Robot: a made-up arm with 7 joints. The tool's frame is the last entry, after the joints.
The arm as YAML. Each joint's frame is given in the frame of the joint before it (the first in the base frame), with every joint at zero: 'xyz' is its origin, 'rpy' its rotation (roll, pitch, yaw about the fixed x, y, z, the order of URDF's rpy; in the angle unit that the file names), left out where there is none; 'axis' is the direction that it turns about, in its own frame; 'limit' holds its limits. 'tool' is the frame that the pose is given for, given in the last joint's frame.
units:
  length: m
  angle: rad
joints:
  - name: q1
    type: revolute
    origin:
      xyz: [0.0, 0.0, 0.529]
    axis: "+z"
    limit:
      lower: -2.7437
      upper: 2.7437
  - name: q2
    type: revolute
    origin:
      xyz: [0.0, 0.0, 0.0]
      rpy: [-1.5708, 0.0, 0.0]
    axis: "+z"
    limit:
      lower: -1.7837
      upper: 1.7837
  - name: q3
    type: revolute
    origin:
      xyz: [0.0, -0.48, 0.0]
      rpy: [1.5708, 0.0, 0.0]
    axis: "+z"
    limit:
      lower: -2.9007
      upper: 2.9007
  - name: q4
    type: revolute
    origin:
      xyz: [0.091, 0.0, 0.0]
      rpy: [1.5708, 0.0, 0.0]
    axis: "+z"
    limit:
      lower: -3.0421
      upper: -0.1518
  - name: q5
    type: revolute
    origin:
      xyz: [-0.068, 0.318, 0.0]
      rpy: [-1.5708, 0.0, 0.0]
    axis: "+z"
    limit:
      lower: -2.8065
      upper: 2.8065
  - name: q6
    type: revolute
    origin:
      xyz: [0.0, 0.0, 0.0]
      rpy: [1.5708, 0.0, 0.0]
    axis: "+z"
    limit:
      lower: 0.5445
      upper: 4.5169
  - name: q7
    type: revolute
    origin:
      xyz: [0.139, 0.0, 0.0]
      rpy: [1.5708, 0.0, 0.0]
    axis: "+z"
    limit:
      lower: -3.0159
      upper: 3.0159
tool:
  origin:
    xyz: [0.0, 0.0, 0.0]
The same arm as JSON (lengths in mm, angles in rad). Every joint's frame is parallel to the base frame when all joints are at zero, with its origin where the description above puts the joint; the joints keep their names.
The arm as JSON. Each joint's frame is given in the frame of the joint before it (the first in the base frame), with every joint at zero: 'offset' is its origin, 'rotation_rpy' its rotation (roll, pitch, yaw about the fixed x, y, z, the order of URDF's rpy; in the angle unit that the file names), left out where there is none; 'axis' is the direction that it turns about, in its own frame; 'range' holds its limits. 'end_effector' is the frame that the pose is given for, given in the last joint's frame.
{"length_unit": "mm", "angle_unit": "rad", "chain": [{"id": "q1", "offset": [0.0, 0.0, 529.0], "axis": [0.0, 0.0, 1.0], "range": [-2.7437, 2.7437]}, {"id": "q2", "offset": [0.0, 0.0, 0.0], "axis": [0.0, 1.0, 0.0], "range": [-1.7837, 1.7837]}, {"id": "q3", "offset": [0.0, 0.0, 480.0], "axis": [0.0, 0.0, 1.0], "range": [-2.9007, 2.9007]}, {"id": "q4", "offset": [91.0, 0.0, 0.0], "axis": [0.0, -1.0, 0.0], "range": [-3.0421, -0.1518]}, {"id": "q5", "offset": [-68.0, 0.0, 318.0], "axis": [0.0, 0.0, 1.0], "range": [-2.8065, 2.8065]}, {"id": "q6", "offset": [0.0, 0.0, 0.0], "axis": [0.0, -1.0, 0.0], "range": [0.5445, 4.5169]}, {"id": "q7", "offset": [139.0, 0.0, 0.0], "axis": [0.0, 0.0, -1.0], "range": [-3.0159, 3.0159]}], "end_effector": {"offset": [0.0, 0.0, 0.0], "rotation_rpy": [-3.1416, 0.0, 0.0]}}
